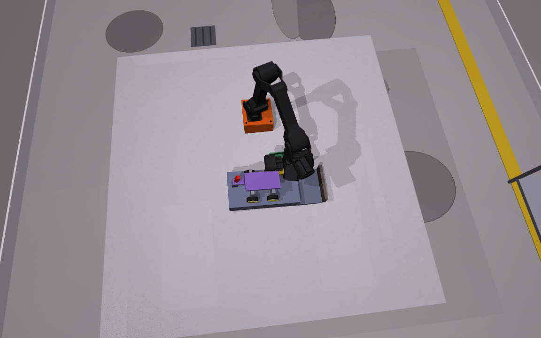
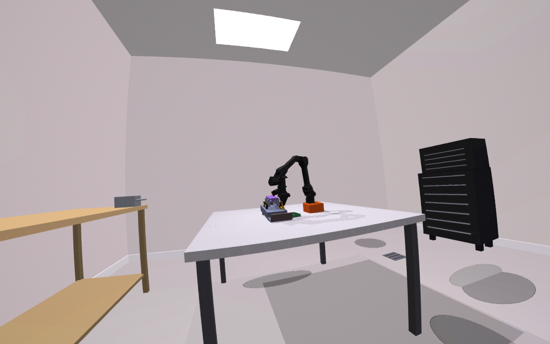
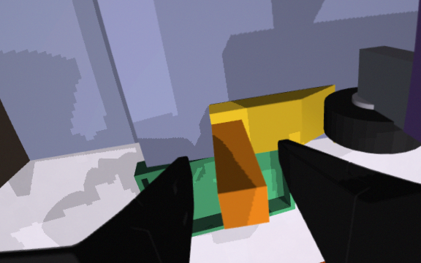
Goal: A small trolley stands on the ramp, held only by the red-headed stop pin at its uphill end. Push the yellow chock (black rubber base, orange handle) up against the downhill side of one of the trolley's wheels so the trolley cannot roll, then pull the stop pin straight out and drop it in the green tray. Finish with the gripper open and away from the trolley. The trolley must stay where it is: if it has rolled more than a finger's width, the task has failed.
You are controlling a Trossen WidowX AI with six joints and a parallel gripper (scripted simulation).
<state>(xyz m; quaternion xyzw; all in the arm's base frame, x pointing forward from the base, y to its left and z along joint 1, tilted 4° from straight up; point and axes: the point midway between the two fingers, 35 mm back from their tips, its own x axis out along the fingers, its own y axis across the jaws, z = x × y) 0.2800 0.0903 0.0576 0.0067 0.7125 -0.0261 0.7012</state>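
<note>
Now: the yellow chock 2 cm to the right of my gripper tip and 1 cm below it. Round my gripper tip: grey ramp 5 cm ahead, 10 cm to the right, 5 cm below; brown stop bar 7 cm ahead, 15 cm to the left, 6 cm below; purple trolley 5 cm ahead, 11 cm to the right, 2 cm above.
</note>
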